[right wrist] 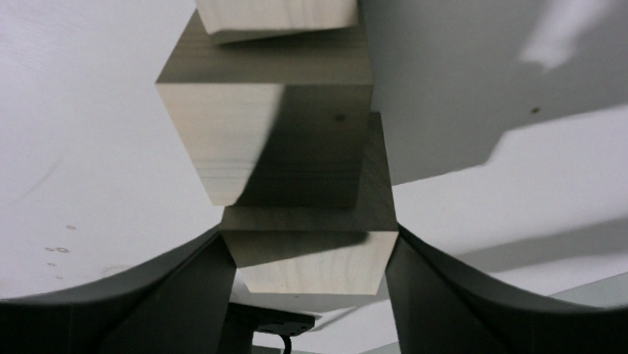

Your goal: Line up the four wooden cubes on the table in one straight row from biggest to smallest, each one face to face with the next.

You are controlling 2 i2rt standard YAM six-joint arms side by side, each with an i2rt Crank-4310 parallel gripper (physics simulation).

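Frame: origin at the left arm's base, x left, y ahead, z down, level; centimetres.
Where they show: right gripper, fingertip midpoint: (311,219); right arm's base at its link origin: (230,311).
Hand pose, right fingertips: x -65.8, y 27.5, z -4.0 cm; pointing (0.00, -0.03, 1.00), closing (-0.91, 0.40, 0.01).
After its pixels a point has its place.
The biggest wooden cube (314,267) @(x -66.0, y 27.4, z -6.2 cm) is between the two dark fingers of my right gripper (311,219) @(x -65.8, y 27.5, z -4.0 cm), which touch its opposite sides. The second-biggest cube (235,130) @(x -61.3, y 32.6, z -5.2 cm), with a small dark knot, stands against or very close to it and overlaps part of its shaded side; the contact line is hidden. A third cube (280,12) @(x -61.4, y 35.4, z -3.8 cm) shows in part at the top edge, next to the second. It looks slightly turned, with a dark wedge of shadow beside it. The smallest cube does not show. My left gripper's fingers do not show.
A black piece of equipment with a cable (272,320) @(x -72.6, y 0.2, z -1.0 cm) shows behind the biggest cube at the bottom. The white table (100,150) @(x -55.4, y 22.8, z 0.0 cm) has small stains and broad shadows to the right of the cubes. Its edge shows at the lower right.
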